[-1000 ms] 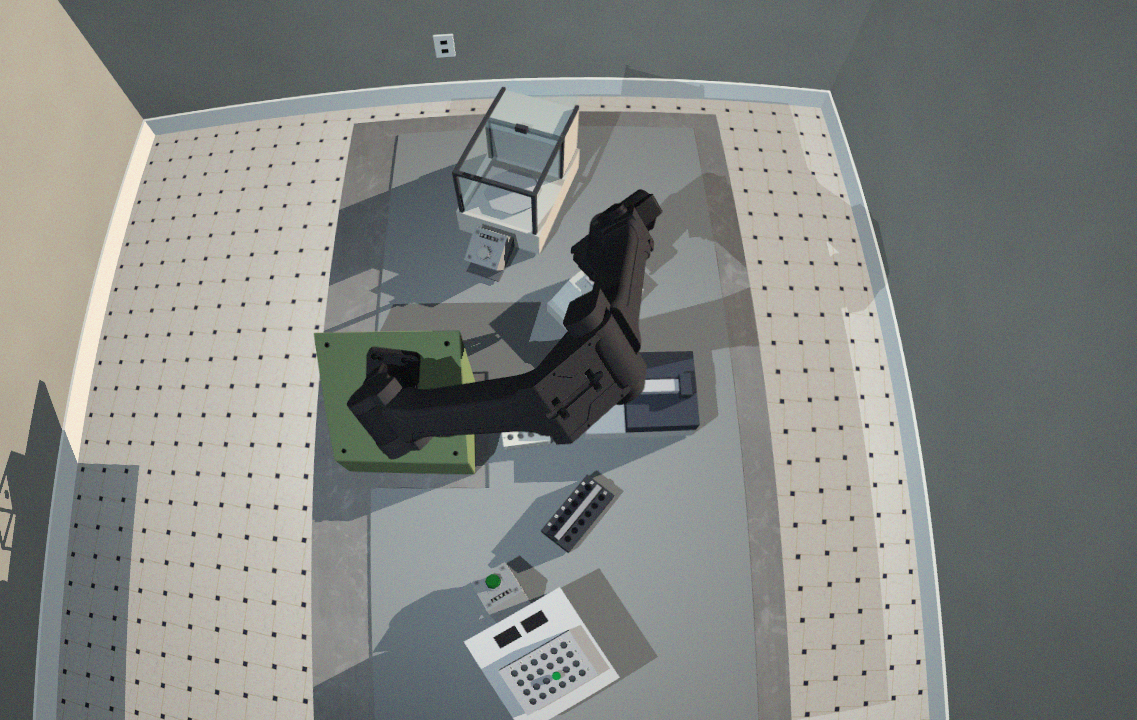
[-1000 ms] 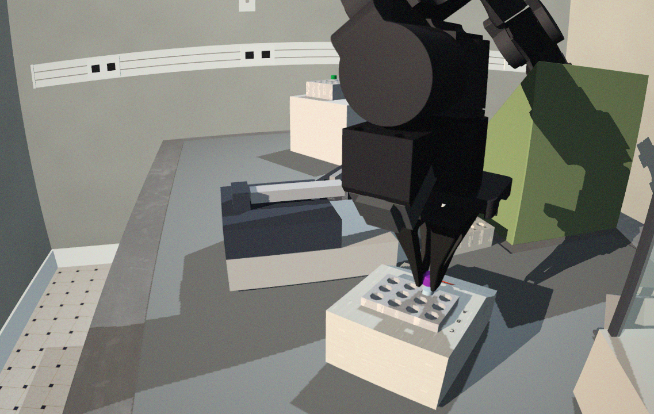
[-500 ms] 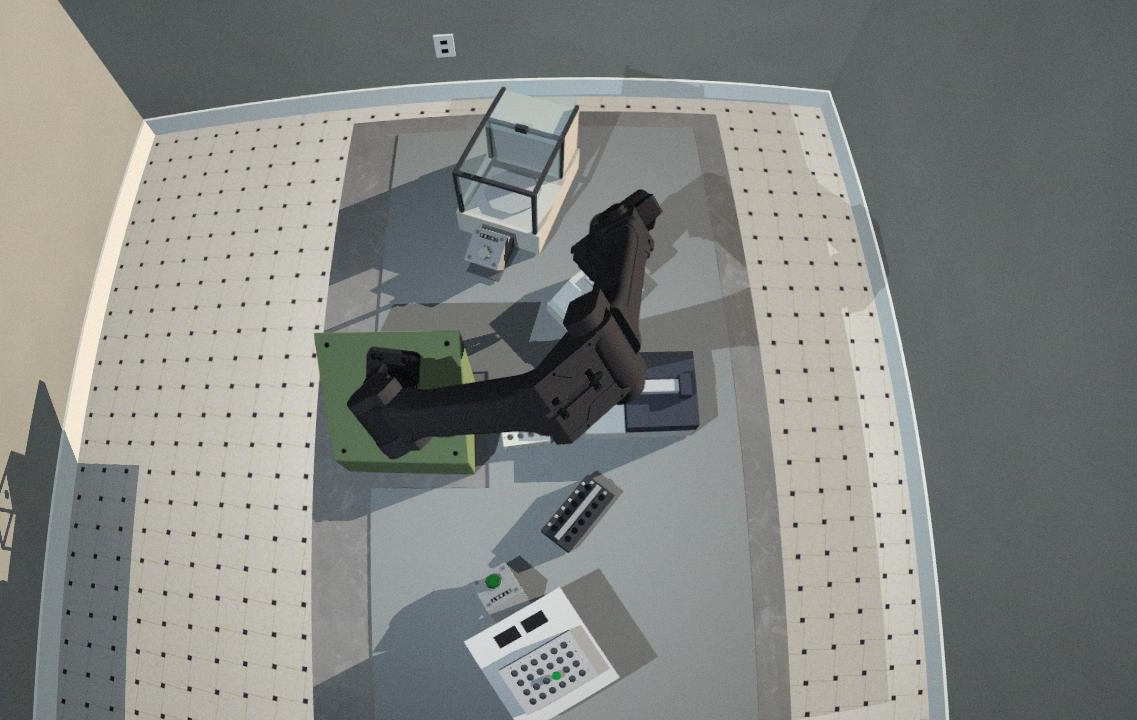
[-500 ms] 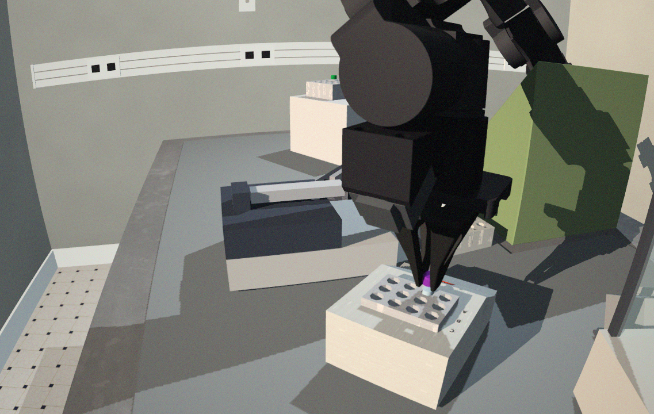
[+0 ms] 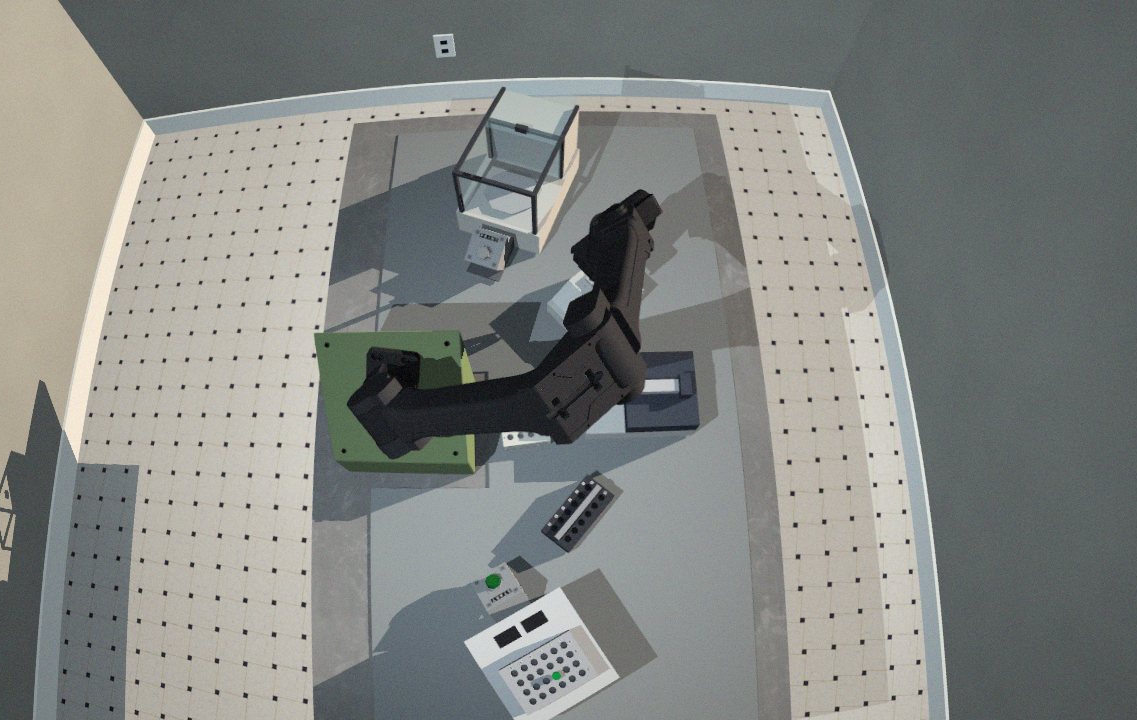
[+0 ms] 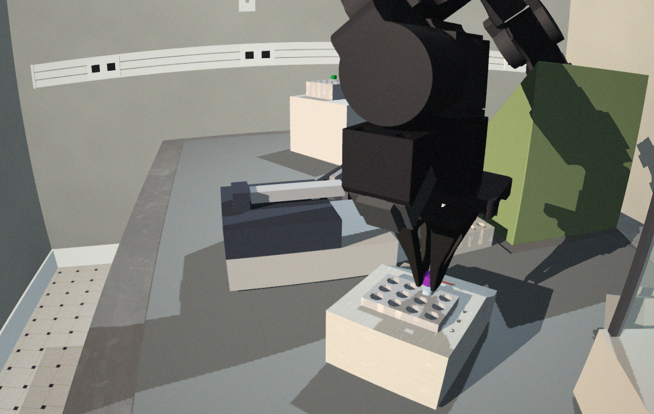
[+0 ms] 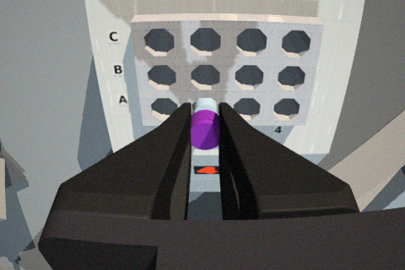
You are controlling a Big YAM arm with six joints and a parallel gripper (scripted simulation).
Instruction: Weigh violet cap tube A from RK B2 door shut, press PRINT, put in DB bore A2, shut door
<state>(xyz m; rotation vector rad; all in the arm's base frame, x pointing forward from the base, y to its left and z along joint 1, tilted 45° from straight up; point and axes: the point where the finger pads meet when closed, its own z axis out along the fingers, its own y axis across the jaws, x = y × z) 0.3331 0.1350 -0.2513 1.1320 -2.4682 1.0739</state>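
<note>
Now: the dry block DB 5 cm below my hand and 2 cm to the right of it. The rest, counted from my hand: tube rack RK 25 cm to the right, 12 cm behind, 7 cm below; then octagonal balance pan 19 cm to the left, 19 cm behind, 1 cm below; then spectrophotometer SP 20 cm to the right, 9 cm ahead, 2 cm below.
</note>
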